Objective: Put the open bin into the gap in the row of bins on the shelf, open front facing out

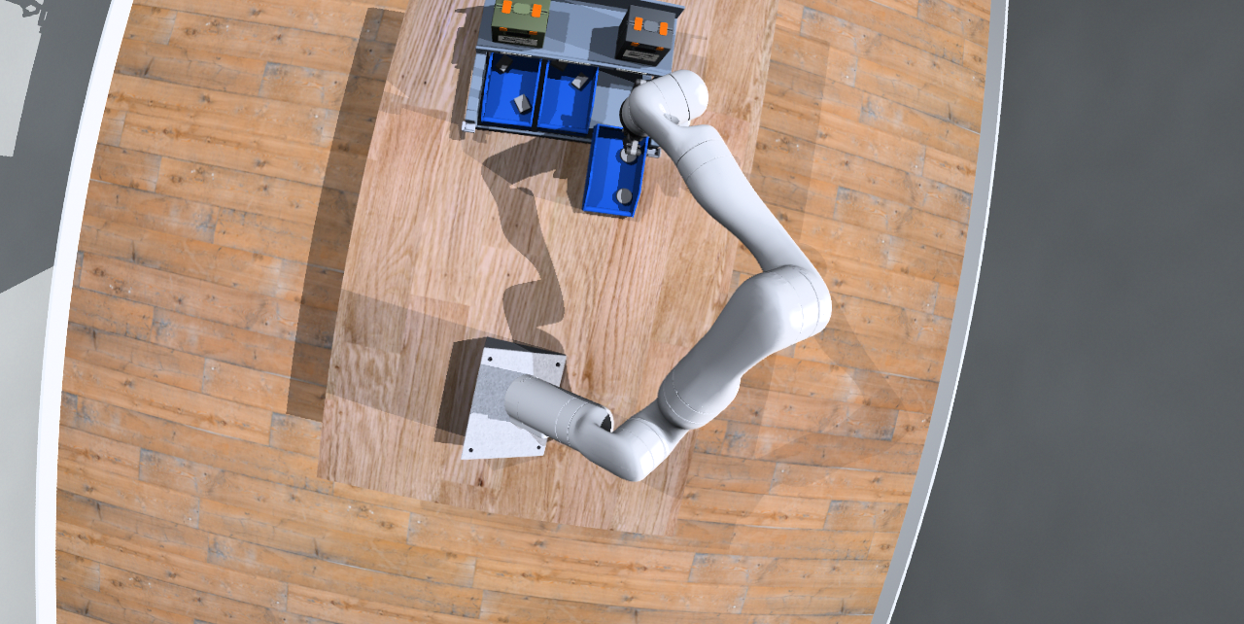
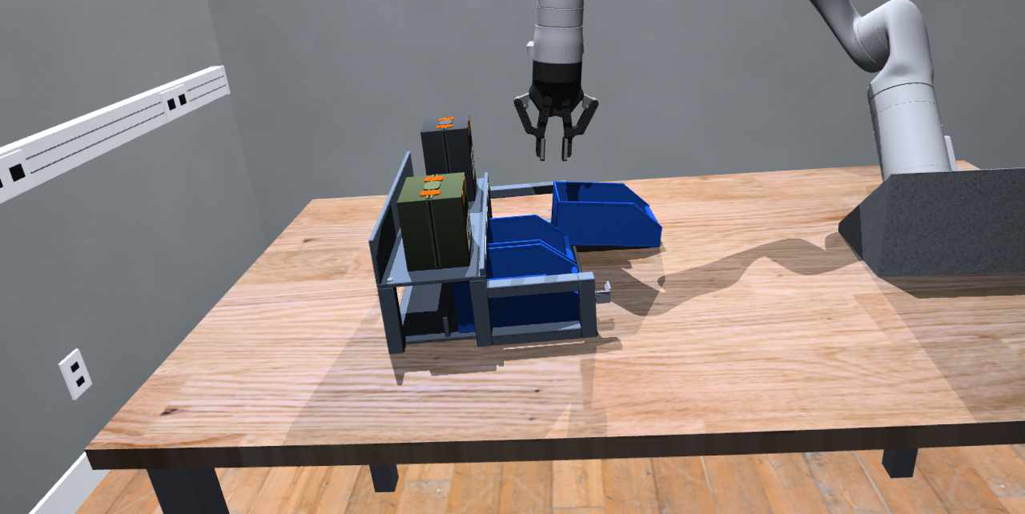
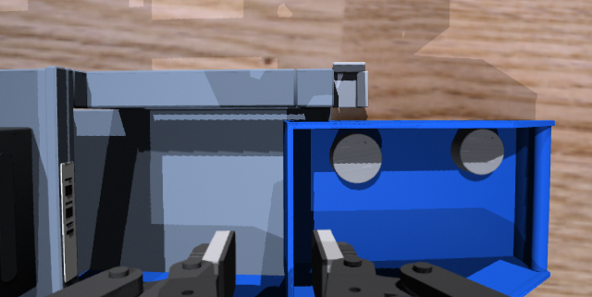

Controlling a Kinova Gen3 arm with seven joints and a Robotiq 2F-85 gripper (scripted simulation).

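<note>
The round grey part lies 14 cm below my hand, 4 cm behind it and 2 cm to the right of it. Also, from my hand: green box: 21 cm to the left, 18 cm ahead, 2 cm below; then dark box: 17 cm ahead, 2 cm to the right; then shelf: 11 cm to the left, 11 cm ahead, 10 cm below.
</note>
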